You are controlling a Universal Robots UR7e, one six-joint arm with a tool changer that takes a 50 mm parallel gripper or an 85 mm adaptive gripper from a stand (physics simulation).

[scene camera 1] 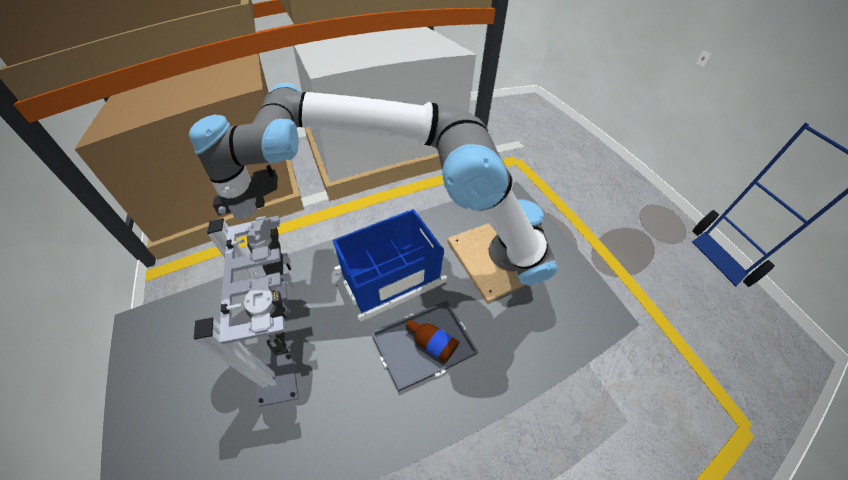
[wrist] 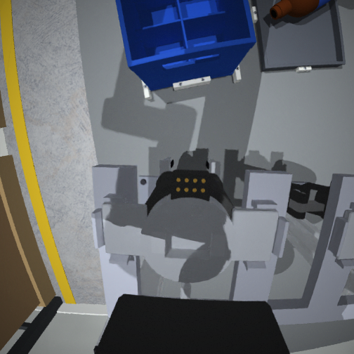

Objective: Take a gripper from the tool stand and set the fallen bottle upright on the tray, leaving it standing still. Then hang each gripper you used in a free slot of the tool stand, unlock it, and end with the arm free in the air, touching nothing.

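A black gripper (scene camera 1: pixel 261 238), (wrist: pixel 188 230) is here in my scene. I see a tool stand (scene camera 1: pixel 275 377), (wrist: pixel 263 189) too, and with it there is an adaptive gripper (scene camera 1: pixel 261 304).
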